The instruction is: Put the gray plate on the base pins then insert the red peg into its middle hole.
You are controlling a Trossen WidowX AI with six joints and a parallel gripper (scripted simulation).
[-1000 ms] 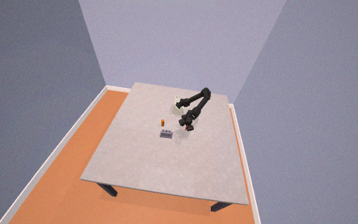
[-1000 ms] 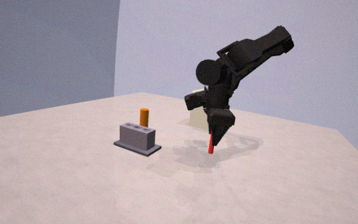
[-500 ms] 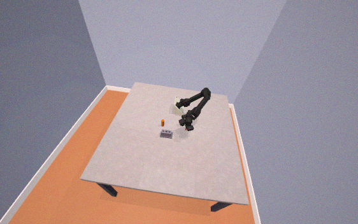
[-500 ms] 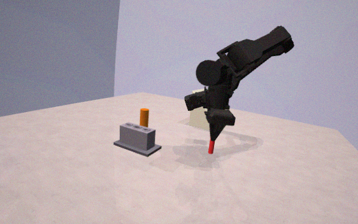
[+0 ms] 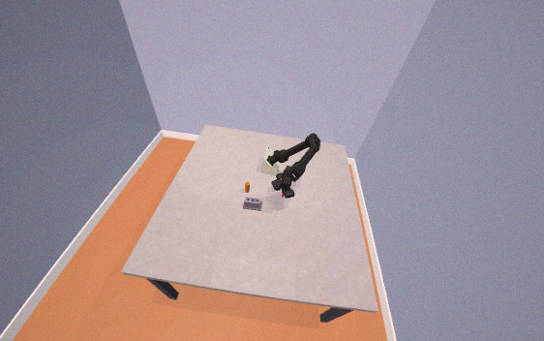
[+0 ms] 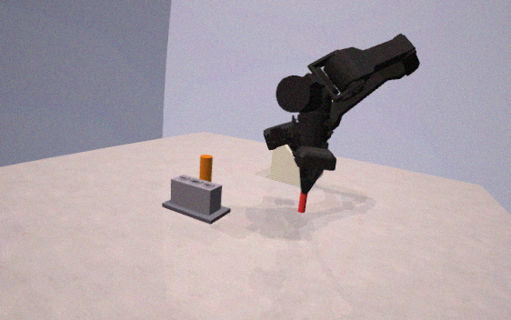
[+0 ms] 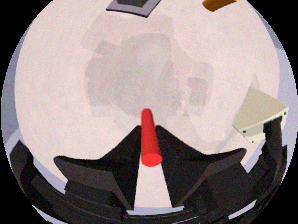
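Right now my gripper tip is 180 mm to the left of the gray plate, 110 mm short of it and 10 mm above it. From my gripper tip the other things lie so: orange cylinder: 250 mm to the right, 20 mm below, 10 mm ahead; red peg: right at my gripper tip; dark base: 180 mm to the right, 110 mm ahead, 50 mm below.
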